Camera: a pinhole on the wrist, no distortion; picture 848 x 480 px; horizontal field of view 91.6 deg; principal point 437.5 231.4 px. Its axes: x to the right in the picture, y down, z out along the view. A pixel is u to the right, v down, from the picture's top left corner.
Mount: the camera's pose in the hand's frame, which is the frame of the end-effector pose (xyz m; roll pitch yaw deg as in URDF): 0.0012 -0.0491 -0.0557 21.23 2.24 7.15
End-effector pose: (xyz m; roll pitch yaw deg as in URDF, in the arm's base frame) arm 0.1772 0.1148 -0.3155 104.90 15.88 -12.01
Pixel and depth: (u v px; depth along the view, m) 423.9 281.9 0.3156
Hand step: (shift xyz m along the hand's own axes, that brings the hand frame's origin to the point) 0.0126 -0.1265 0.2526
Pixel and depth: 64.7 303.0 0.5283
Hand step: -0.4388 -0.2109 0.4882
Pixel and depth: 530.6 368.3 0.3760
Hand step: 0.1032 -0.0562 0.3364
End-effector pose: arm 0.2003 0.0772 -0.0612 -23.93 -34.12 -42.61
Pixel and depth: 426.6 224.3 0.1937
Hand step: 0.0122 -0.1215 0.1237
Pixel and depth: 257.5 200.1 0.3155
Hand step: -0.1073 -0.2004 0.2349
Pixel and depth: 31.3 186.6 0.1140
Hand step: -0.0996 -0.1150 0.0504
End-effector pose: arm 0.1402 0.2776 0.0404 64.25 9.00 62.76
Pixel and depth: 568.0 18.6 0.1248
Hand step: 0.0571 -0.1481 0.0357
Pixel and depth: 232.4 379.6 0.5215
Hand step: -0.2328 -0.0927 0.5080
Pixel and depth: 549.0 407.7 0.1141
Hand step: 0.0361 -0.0405 0.0670
